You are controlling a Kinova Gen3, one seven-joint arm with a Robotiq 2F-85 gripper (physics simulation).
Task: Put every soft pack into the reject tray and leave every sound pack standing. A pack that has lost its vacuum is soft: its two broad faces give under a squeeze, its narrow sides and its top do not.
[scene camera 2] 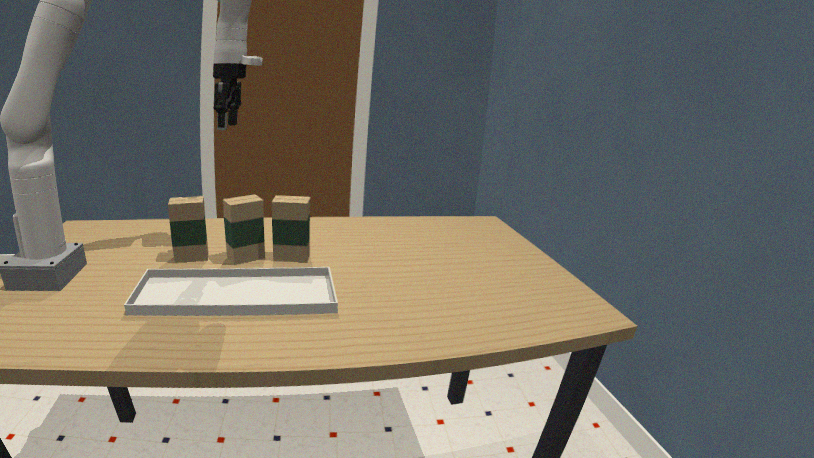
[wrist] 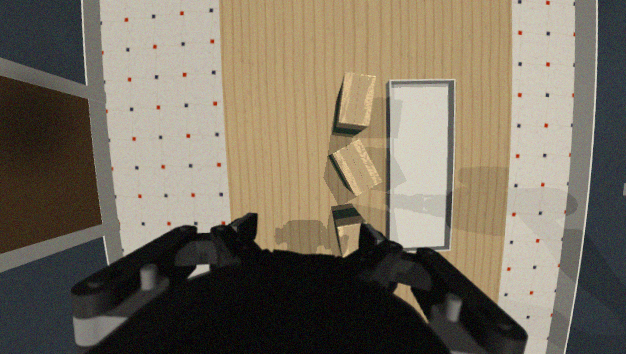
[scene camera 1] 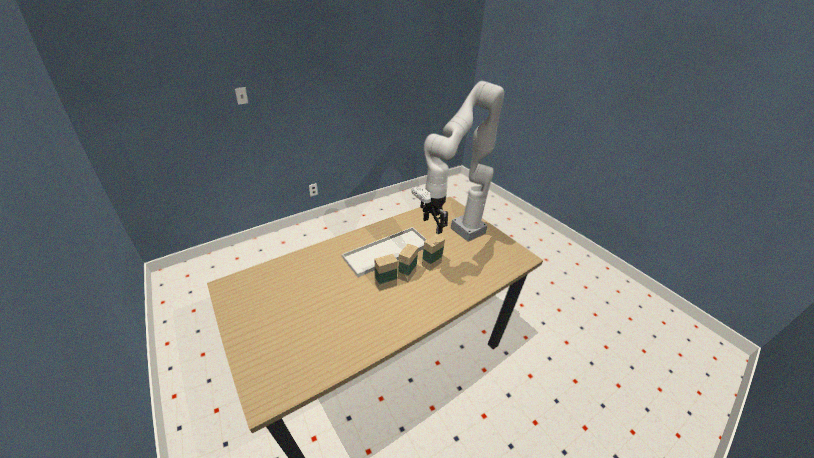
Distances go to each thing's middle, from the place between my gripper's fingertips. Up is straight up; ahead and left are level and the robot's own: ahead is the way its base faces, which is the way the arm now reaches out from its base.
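You'd find the white reject tray (scene camera 2: 303, 290) 280 mm below my hand, and it's 10 mm behind my hand and 250 mm to the right of it.
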